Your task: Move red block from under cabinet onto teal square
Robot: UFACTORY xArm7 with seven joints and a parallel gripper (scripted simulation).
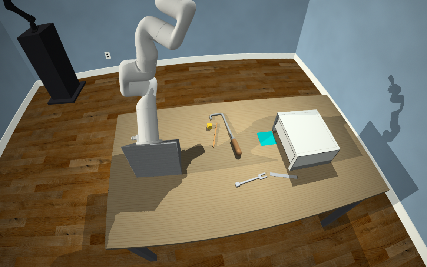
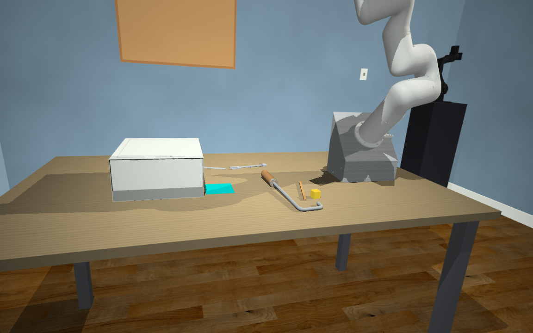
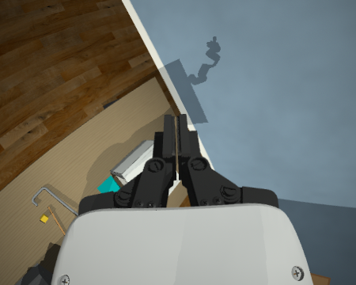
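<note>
The hooked tool with wooden handle is 780 mm below my hand, 310 mm to the right of it and 120 mm behind it. The rest, counted from my hand: yellow cube: 780 mm below, 260 mm to the right, 190 mm behind; teal square: 790 mm below, 350 mm to the right, 130 mm ahead; thin wooden stick: 790 mm below, 320 mm to the right, 160 mm behind.
</note>
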